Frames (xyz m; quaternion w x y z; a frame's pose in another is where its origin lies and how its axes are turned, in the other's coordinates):
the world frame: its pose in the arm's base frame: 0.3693 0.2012 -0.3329 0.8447 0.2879 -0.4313 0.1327
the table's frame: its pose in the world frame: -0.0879 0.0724 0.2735 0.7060 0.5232 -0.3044 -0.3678
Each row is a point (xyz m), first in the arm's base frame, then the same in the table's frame.
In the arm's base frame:
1: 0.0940 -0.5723 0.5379
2: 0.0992 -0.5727 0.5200
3: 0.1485 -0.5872 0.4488
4: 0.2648 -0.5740 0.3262
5: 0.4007 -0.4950 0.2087
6: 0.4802 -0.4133 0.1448
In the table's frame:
1: 0.5836 0.8307 -0.1965
2: 0.5848 0.8157 -0.1855
3: 0.6186 0.7447 -0.1463
4: 0.6713 0.5871 -0.1131
5: 0.6916 0.3924 -0.1279
6: 0.6790 0.2663 -0.1597

